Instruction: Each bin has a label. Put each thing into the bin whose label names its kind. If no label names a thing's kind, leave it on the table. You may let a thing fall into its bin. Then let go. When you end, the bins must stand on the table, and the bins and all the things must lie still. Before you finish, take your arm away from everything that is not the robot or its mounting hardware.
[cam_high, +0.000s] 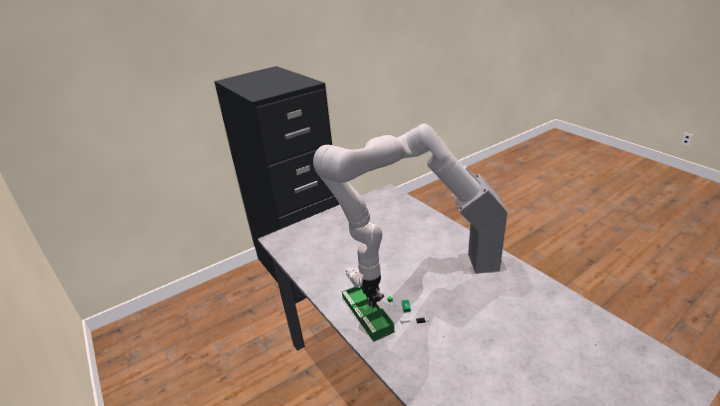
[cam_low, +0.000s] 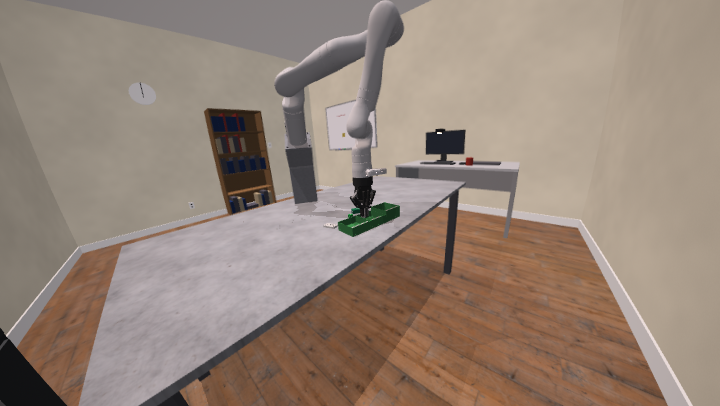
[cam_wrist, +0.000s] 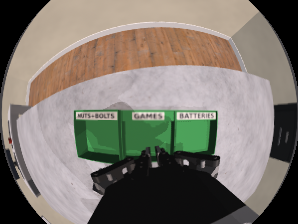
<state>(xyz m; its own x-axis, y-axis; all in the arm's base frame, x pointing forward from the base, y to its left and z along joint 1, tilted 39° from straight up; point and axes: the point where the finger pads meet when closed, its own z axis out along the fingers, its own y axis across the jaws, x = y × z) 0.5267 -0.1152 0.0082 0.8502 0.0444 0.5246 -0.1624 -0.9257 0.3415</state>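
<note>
Now: the green bin row 3 cm ahead of my hand and 2 cm below it. Also, from my hand: white piece: 10 cm behind, 9 cm to the right, 4 cm below; then grey pin: 12 cm to the left, 3 cm below, 3 cm behind; then small green cube: 8 cm behind, 3 cm below, 2 cm to the left.
</note>
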